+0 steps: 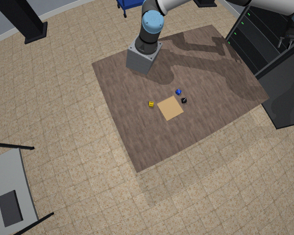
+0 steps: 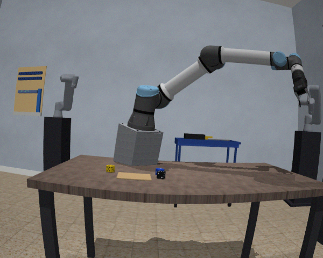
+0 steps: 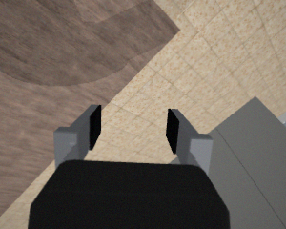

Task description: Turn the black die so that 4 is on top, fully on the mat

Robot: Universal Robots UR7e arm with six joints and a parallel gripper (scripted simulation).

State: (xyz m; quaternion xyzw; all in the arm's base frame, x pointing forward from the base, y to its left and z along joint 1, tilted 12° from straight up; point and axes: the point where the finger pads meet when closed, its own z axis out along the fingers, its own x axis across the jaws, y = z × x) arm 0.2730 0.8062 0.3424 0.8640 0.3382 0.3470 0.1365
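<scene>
The yellow die is 5 cm ahead of my hand, 91 cm to the right of it and 36 cm below it. The rest, counted from my hand: blue die (1 cm ahead, 69 cm to the right, 36 cm below); then black die (8 cm ahead, 68 cm to the right, 36 cm below); then tan mat (10 cm ahead, 79 cm to the right, 38 cm below).
</scene>
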